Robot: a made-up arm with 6 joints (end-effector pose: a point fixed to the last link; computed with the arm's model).
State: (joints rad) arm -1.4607 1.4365 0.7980 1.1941 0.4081 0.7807
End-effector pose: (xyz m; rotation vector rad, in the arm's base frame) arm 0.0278 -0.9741 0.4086 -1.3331 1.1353 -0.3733
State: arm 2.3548 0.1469 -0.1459 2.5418 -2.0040 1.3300
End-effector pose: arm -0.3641 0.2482 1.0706 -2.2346 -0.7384 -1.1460
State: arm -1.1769 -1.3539 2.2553 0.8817 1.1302 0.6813
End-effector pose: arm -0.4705 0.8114 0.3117 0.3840 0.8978 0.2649
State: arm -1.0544 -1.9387 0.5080 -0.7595 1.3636 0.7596
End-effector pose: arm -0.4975 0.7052 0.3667 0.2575 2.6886 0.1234
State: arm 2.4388 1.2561 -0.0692 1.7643 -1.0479 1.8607
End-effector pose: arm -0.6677 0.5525 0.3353 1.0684 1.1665 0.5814
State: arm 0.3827 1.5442 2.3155 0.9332 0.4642 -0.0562
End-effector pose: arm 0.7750 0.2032 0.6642 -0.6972 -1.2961 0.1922
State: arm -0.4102 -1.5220 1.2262 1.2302 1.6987 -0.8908
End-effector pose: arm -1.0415 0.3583 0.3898 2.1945 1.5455 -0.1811
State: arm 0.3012 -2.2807 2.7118 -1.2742 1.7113 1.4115
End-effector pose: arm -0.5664 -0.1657 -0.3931 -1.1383 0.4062 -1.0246
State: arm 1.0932 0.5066 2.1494 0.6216 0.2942 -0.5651
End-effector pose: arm 0.2274 0.1434 1.2609 0.8579 -1.7807 0.8147
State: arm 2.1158 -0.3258 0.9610 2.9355 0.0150 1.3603
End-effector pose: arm 0.0137 -0.2255 1.3243 -1.6941 -1.1858 -1.7374
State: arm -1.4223 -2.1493 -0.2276 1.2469 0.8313 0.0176
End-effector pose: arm -0.2221 0.8504 0.1927 2.6735 0.8185 0.9954
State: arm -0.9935 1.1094 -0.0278 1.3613 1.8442 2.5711
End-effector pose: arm 0.4010 -0.7373 0.4457 -2.8114 -0.7559 -0.4334
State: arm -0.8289 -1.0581 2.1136 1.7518 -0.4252 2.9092
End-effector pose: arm -0.6365 0.6657 0.5883 -0.5103 -1.9219 2.1258
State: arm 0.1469 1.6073 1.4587 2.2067 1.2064 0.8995
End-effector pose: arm 0.9546 0.1963 0.4377 -2.3620 -1.5691 1.2657
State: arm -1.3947 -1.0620 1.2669 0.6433 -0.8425 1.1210
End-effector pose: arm -0.2730 0.8954 0.8648 -1.5785 -0.1572 -2.5613
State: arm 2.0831 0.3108 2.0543 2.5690 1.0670 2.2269
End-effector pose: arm -0.0820 0.0256 1.3118 1.0977 0.9033 2.6605
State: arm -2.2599 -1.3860 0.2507 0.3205 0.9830 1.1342
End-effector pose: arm 0.3781 0.6949 0.7748 2.0204 0.2292 0.8868
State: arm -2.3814 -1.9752 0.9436 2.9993 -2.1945 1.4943
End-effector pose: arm 0.7803 0.6269 0.1195 -1.5399 1.1196 2.0714
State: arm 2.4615 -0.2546 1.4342 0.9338 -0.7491 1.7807
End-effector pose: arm 0.2961 -0.1418 1.3299 -0.6950 -1.4645 0.3715
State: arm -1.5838 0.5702 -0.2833 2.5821 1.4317 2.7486
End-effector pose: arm 0.0349 -0.6418 0.8058 2.4359 1.0586 -0.8726
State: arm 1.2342 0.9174 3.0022 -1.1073 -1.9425 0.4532
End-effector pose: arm 0.2134 0.4470 1.1209 -0.6115 -0.9543 2.0896
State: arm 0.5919 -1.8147 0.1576 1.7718 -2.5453 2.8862
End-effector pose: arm -0.8058 -0.4960 0.4315 -1.6740 1.0401 0.6295
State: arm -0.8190 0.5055 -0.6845 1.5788 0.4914 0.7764
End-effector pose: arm 0.3609 -0.4199 0.7964 -1.4268 0.6764 0.8256
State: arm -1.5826 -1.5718 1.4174 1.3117 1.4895 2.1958
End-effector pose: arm -0.0719 1.0580 0.3103 -0.4578 0.2135 0.1629
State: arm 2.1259 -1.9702 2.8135 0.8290 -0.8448 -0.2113
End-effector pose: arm 0.3647 -0.3795 -0.1734 -2.6080 0.3319 1.0397
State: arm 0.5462 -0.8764 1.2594 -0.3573 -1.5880 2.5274
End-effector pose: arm -0.5622 -0.4451 1.0752 -2.1920 -1.2886 -0.3497
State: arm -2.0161 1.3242 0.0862 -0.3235 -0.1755 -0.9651
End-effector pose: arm -0.4436 -0.5631 0.2625 2.1871 -0.3624 -2.2042
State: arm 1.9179 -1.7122 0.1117 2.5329 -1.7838 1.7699
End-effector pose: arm 0.2159 -0.8461 0.5489 -1.4255 0.7482 -0.1015
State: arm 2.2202 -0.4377 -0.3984 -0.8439 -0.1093 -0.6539
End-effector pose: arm 0.0860 0.0345 0.9192 0.7037 1.6557 1.7552
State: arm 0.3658 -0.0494 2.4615 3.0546 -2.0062 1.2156
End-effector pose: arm -0.3560 -0.0034 1.2377 0.9881 1.2420 -1.3434
